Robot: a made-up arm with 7 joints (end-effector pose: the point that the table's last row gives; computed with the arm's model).
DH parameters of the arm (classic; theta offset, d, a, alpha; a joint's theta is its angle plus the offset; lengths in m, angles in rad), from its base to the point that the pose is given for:
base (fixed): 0 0 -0.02 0
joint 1: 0 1 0.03 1.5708
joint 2: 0 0.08 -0.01 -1.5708
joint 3: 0 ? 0.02 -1.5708
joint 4: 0 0.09 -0.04 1.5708
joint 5: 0 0.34 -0.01 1.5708
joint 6: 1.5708 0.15 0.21 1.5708
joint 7: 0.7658 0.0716 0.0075 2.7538
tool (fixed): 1.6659 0.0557 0 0
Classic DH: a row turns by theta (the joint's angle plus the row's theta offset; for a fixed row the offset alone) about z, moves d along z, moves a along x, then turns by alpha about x.
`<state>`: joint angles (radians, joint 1 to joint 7).
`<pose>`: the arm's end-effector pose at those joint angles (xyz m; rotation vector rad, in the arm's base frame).
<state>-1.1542 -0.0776 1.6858 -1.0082 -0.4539 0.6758 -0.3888</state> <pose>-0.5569 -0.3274 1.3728 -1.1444 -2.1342 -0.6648</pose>
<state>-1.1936 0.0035 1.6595 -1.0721 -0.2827 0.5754 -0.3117</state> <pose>-0.5715 -0.2976 1.3727 -1.0876 -2.3742 -0.4691</pose>
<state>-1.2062 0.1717 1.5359 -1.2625 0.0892 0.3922 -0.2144</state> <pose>-0.6064 -0.2169 1.3472 -1.1132 -2.7892 0.0395</pose>
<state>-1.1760 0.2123 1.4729 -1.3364 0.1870 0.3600 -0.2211</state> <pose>-0.6164 -0.1992 1.3187 -1.1825 -2.8951 0.1477</pose>
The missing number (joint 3, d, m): 0.28
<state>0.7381 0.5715 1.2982 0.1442 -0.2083 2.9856 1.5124</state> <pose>-0.0235 -0.2622 1.3687 -1.6251 0.5027 0.1565</pose>
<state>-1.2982 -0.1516 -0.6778 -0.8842 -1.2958 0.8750 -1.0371</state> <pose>0.3120 0.2619 1.4662 1.4371 -1.9455 1.3638</pose>
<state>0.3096 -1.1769 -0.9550 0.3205 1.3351 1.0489 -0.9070</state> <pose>0.7313 -0.0928 1.2623 -0.9139 -0.8995 1.1727</pose>
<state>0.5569 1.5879 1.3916 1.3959 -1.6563 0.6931 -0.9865</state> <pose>-0.6771 0.1263 0.8432 2.6042 0.6108 1.0329</pose>
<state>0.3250 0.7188 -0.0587 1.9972 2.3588 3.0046 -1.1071</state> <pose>-0.0231 0.0547 1.1738 -0.1097 -0.4772 -0.8784</pose>
